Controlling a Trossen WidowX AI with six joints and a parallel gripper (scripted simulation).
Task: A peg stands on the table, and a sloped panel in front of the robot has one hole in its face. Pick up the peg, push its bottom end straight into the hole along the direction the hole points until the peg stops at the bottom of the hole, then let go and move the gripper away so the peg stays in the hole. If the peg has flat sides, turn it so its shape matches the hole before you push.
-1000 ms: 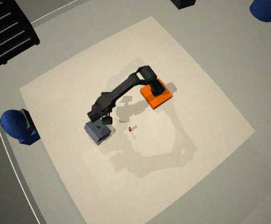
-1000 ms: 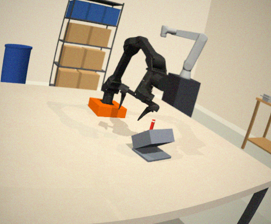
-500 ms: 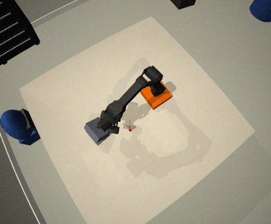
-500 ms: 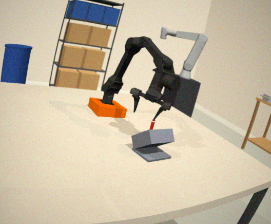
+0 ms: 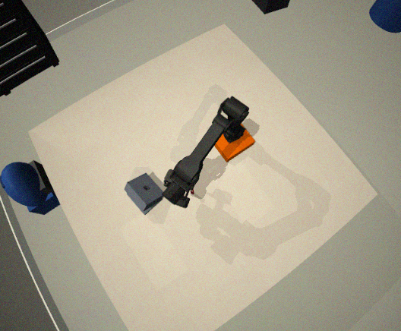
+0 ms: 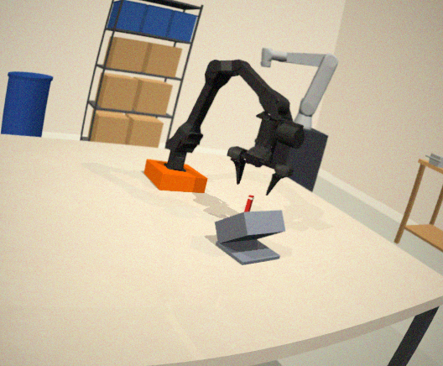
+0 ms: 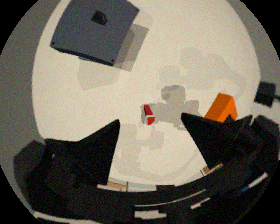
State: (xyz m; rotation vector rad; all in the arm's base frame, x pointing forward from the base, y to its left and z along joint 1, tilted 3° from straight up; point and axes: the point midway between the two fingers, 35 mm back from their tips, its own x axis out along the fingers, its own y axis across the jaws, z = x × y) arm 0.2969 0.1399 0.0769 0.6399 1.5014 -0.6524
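Right now the thin red peg is 10 mm behind my gripper tip, 10 mm to the left of it and 50 mm below it. Round my gripper tip: grey sloped panel 170 mm ahead, 80 mm to the right, 40 mm below; flat grey foot 190 mm ahead, 70 mm to the right, 100 mm below.
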